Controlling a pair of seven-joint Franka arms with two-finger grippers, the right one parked.
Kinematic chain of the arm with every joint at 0, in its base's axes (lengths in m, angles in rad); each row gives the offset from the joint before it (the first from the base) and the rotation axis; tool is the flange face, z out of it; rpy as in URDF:
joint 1: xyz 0 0 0.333 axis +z
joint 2: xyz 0 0 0 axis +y
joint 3: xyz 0 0 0.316 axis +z
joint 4: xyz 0.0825 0 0 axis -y
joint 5: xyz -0.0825 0 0.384 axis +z
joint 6: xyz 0 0 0 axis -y
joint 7: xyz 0.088 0 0 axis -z
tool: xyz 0 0 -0.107 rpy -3.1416 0 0
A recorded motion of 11 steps. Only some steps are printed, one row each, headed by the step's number.
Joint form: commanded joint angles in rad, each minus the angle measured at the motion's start. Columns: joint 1, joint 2, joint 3, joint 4, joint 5, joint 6, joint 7.
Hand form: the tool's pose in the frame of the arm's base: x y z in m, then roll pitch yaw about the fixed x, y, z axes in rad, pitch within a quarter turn. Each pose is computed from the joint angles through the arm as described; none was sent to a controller.
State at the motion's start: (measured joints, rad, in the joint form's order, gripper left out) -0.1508 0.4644 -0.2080 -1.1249 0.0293 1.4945 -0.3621
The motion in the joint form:
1: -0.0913 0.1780 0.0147 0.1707 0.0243 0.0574 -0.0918
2: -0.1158 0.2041 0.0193 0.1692 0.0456 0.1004 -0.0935
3: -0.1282 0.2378 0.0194 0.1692 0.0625 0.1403 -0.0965
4: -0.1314 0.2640 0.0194 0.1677 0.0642 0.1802 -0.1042
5: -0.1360 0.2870 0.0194 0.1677 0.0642 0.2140 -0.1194
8: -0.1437 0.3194 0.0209 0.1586 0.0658 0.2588 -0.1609
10: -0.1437 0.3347 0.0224 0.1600 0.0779 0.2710 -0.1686
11: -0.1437 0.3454 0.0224 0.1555 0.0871 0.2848 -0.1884
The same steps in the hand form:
1: 0.6765 -0.2563 0.5032 3.1016 0.0590 0.0532
2: 0.6802 -0.2717 0.4869 3.1131 0.0366 0.0359
3: 0.6861 -0.2815 0.4656 3.1209 0.0255 0.0273
4: 0.6923 -0.2862 0.4489 3.1134 0.0156 0.0325
5: 0.6966 -0.2915 0.4347 3.1055 0.0078 0.0441
8: 0.7009 -0.2990 0.4098 3.1020 0.0074 0.0792
10: 0.7041 -0.2982 0.3999 3.1121 0.0037 0.0865
11: 0.7059 -0.2983 0.3908 3.1191 0.0014 0.1043

